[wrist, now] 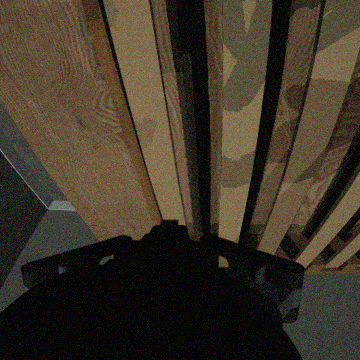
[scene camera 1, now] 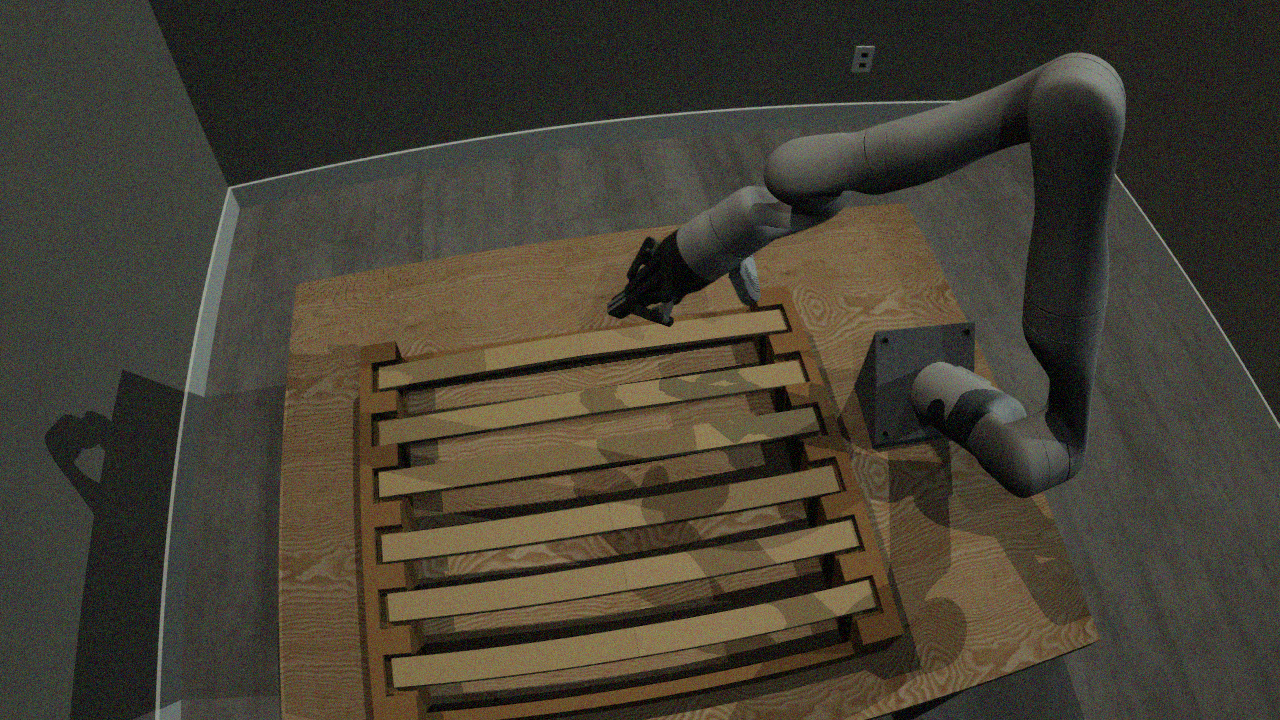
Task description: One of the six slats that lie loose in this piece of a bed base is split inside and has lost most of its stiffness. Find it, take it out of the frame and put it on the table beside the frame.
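Observation:
Six pale slats lie across the brown wooden frame (scene camera 1: 387, 456) (wrist: 123, 106), their ends in its pockets. They are the rearmost slat (scene camera 1: 581, 347) (wrist: 150, 135), the second slat (scene camera 1: 528, 411) (wrist: 240, 142), the third slat (scene camera 1: 528, 462), the fourth slat (scene camera 1: 572, 520), the fifth slat (scene camera 1: 572, 580) and the front slat (scene camera 1: 617, 642). No split shows on them. My gripper (scene camera 1: 617, 308) (wrist: 170, 230) is shut and empty. Its tips point down-left near the middle of the rearmost slat, apparently above it; whether they touch it cannot be told.
The frame lies on the wooden table (scene camera 1: 322, 537) (wrist: 60, 125). Table surface extends behind the frame and on its left. The arm's base plate (scene camera 1: 886, 385) stands right of the frame. Shadows of the arm fall across the slats.

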